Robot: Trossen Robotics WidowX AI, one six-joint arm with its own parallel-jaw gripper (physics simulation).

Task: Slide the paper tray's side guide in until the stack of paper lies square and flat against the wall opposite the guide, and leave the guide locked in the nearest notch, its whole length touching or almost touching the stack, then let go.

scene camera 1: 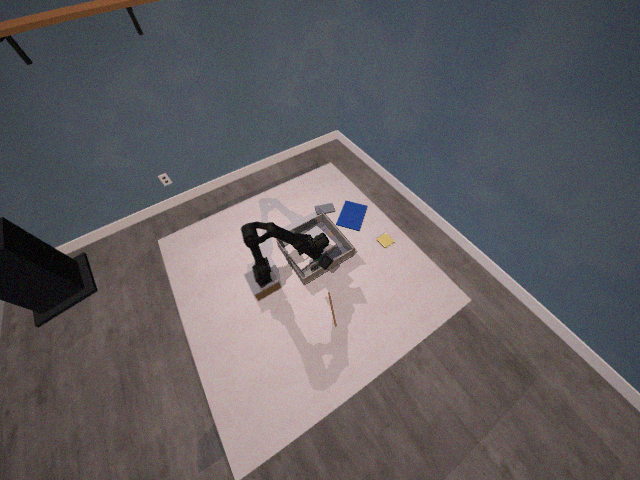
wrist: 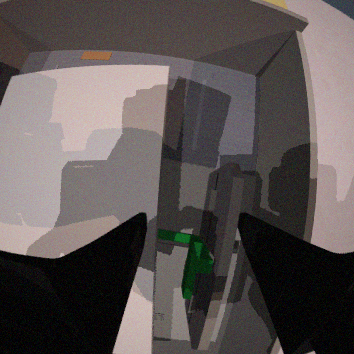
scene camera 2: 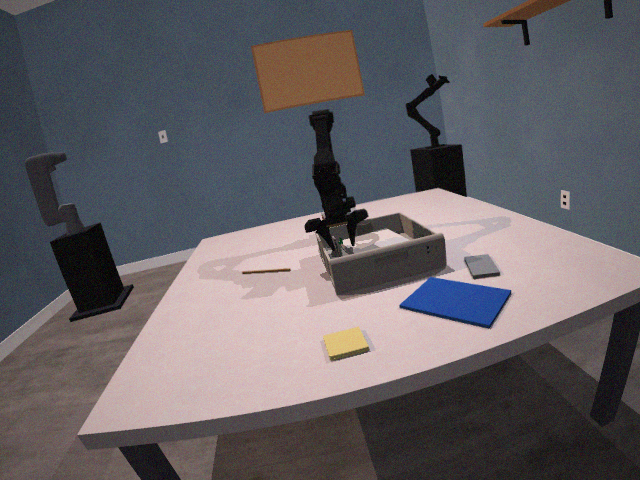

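The grey paper tray stands on the table. The white paper stack lies flat in it, at the left in the wrist view. The dark upright side guide stands right of the stack, with a gap between them where tray floor shows. Its green latch reaches toward the stack's edge. My gripper is partly open and empty, pointing down inside the tray. In the wrist view its fingertips lie either side of the guide and latch. The stack's far left edge is hidden.
A blue folder, a grey block and a yellow pad lie around the tray. A thin brown stick lies on the table beside it. The tray walls surround my fingers.
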